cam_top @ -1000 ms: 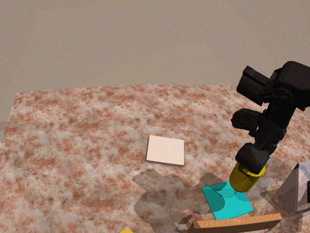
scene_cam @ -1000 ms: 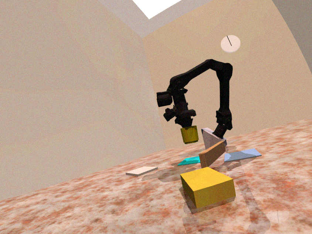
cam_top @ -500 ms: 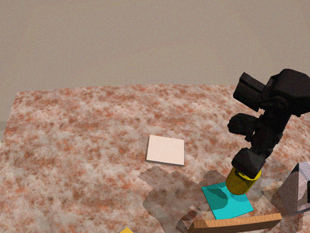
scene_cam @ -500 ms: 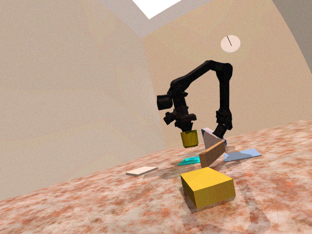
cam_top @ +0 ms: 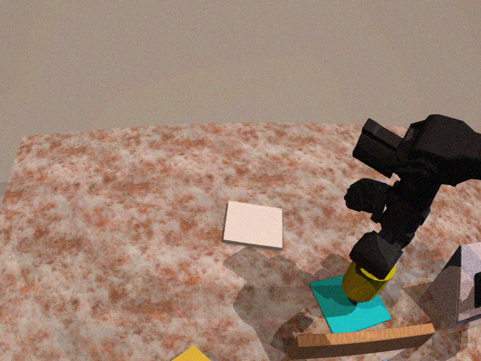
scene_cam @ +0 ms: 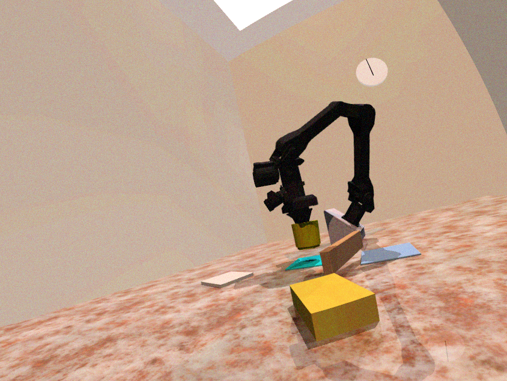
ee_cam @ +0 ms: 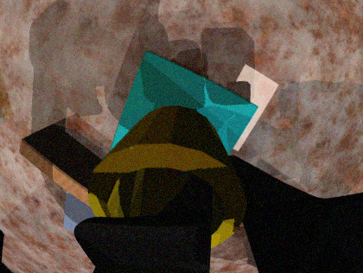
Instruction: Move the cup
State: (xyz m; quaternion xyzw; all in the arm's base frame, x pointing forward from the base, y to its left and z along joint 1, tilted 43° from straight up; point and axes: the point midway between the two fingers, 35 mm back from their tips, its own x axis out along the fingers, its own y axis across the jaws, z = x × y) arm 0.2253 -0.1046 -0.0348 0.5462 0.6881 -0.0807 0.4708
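Now: gripper tip 2 cm short of the teal pad, 2 cm to the right of it and 8 cm above it. The rest, counted from my gripper tip: wooden bar: 4 cm ahead, 11 cm to the left, 6 cm below; then blue pad: 6 cm ahead, 21 cm to the left, 8 cm below; then yellow cup: 2 cm ahead, 2 cm to the left.
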